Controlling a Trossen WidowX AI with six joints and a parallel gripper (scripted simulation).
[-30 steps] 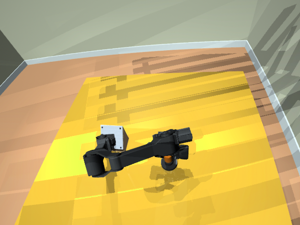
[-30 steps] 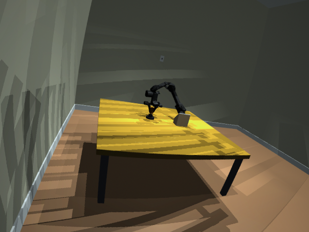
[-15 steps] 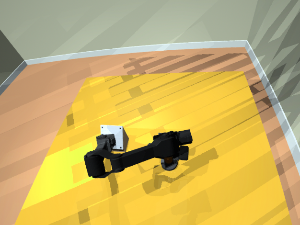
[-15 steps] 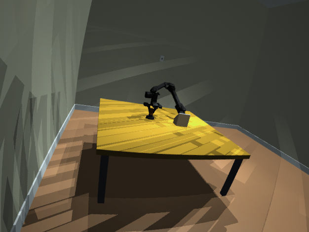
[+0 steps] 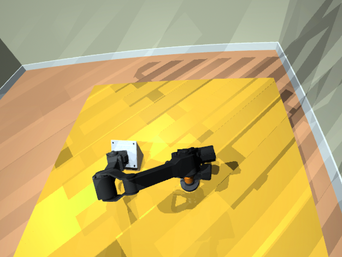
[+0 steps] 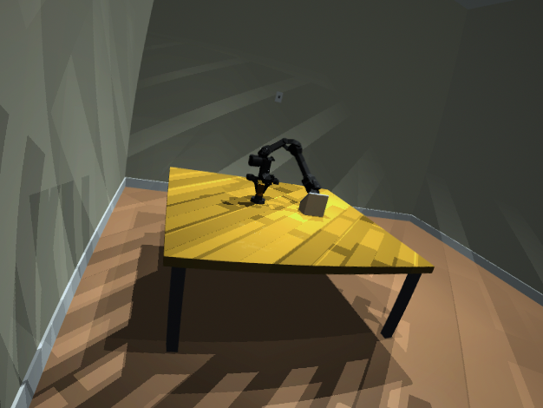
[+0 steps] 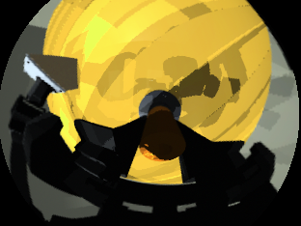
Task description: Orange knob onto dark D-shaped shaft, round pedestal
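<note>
The orange knob lies 2 cm above my gripper tip. Also, from my gripper tip: round dark pedestal: 2 cm below.
</note>
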